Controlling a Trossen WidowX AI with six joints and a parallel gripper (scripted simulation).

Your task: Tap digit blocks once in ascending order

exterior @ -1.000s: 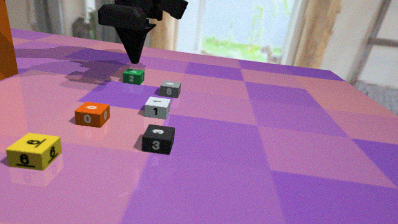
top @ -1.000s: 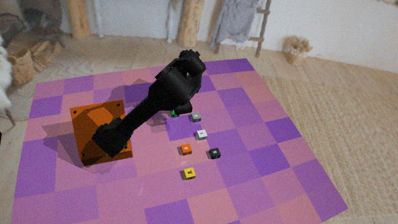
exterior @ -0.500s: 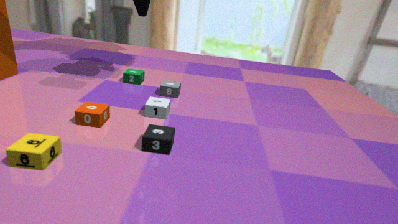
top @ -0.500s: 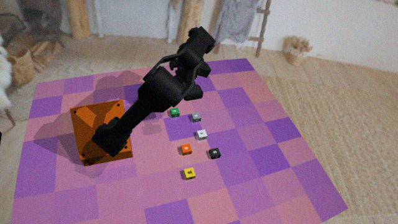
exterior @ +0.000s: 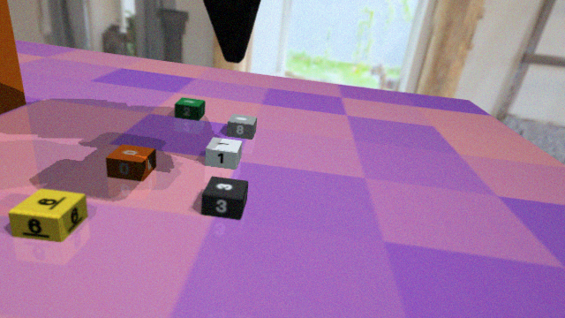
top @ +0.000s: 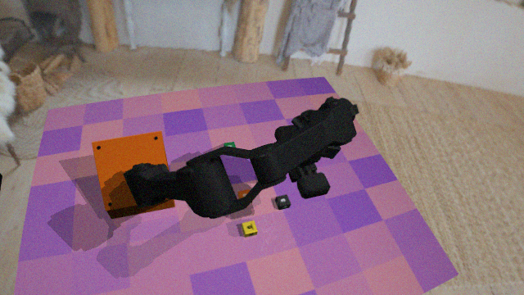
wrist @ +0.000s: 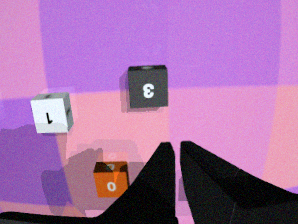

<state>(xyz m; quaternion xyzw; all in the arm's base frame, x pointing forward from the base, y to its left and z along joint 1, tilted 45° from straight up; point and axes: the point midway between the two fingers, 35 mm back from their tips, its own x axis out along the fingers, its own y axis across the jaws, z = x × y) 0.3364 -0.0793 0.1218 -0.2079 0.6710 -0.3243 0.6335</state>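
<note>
My gripper tip is 11 cm above the black 3 block and 1 cm to the right of it. Also, from my gripper tip: white 1 block: 11 cm below, 10 cm to the left, 1 cm behind; then orange 0 block: 11 cm below, 9 cm behind, 6 cm to the left; then yellow block: 12 cm behind, 11 cm below, 3 cm to the right.
</note>
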